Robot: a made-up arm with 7 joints. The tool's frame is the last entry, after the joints. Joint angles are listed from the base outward. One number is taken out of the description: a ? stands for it. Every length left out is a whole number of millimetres.
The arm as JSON. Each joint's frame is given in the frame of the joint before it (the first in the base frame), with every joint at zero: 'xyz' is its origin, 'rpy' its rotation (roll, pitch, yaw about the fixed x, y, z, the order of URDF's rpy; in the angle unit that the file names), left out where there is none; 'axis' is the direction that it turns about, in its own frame. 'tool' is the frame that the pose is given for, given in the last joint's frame.
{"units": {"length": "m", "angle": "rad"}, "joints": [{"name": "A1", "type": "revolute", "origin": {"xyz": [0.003, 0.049, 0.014], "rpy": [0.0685, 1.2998, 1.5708]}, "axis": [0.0, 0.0, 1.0]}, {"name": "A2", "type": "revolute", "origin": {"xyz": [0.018, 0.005, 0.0], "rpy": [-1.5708, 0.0, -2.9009]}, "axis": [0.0, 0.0, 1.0]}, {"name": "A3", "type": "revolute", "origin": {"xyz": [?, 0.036, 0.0], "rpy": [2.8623, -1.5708, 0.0]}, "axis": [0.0, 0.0, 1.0]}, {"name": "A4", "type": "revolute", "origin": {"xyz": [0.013, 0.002, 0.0], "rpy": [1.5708, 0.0, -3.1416]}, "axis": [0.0, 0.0, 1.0]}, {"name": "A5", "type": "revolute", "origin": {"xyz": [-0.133, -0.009, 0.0], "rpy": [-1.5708, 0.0, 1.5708]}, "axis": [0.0, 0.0, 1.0]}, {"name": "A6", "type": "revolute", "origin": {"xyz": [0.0, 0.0, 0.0], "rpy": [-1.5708, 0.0, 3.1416]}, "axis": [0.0, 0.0, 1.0]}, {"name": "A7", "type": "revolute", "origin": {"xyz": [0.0, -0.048, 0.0], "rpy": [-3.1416, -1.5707, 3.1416]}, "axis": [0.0, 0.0, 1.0]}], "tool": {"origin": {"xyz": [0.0, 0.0, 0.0], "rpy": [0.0, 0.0, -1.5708]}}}
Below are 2 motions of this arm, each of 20 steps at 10 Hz.
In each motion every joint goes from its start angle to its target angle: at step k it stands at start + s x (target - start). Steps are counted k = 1, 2, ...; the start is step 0. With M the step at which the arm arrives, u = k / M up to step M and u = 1 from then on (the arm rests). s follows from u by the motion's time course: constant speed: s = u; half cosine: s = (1 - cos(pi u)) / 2; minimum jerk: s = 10 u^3 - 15 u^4 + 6 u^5.
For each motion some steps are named. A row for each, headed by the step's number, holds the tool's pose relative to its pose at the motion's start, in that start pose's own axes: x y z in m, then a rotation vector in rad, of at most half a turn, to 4 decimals.
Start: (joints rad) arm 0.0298 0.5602 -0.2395 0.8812 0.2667 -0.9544 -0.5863
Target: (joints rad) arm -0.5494 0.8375 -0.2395 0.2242 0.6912 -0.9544 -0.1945
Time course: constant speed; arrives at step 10
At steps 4, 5, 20:
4: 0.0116 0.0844 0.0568 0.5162 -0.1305 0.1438
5: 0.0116 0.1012 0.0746 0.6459 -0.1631 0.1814
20: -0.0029 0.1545 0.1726 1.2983 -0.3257 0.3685

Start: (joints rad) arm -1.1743 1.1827 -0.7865 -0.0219 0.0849 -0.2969 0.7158
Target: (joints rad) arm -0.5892 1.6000 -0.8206 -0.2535 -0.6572 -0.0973 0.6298
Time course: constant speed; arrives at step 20
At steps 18, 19, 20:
18: -0.1156 0.0102 -0.0035 -0.2304 0.8586 -0.3729
19: -0.1215 0.0116 -0.0022 -0.2398 0.9087 -0.3951
20: -0.1274 0.0130 -0.0007 -0.2486 0.9591 -0.4174

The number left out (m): -0.144
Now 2 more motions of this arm.
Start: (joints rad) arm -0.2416 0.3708 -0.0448 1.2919 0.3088 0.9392 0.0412
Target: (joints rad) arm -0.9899 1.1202 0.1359 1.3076 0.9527 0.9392 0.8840
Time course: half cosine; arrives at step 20
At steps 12, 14, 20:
12: -0.0908 0.2068 0.0009 -0.4452 -0.0071 1.1667
14: -0.1134 0.2415 -0.0194 -0.5610 0.0693 1.3773
20: -0.1427 0.2829 -0.0606 -0.7270 0.2405 1.6513

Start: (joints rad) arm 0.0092 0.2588 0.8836 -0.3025 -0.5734 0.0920 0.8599
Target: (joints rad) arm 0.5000 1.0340 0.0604 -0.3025 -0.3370 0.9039 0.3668
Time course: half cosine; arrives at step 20
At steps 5, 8, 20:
5: -0.0051 -0.0088 -0.0054 0.2237 0.0114 -0.2027
8: -0.0141 -0.0122 -0.0177 0.5587 0.0450 -0.4487
20: -0.0294 0.0507 -0.0535 1.8495 0.3101 -0.9074

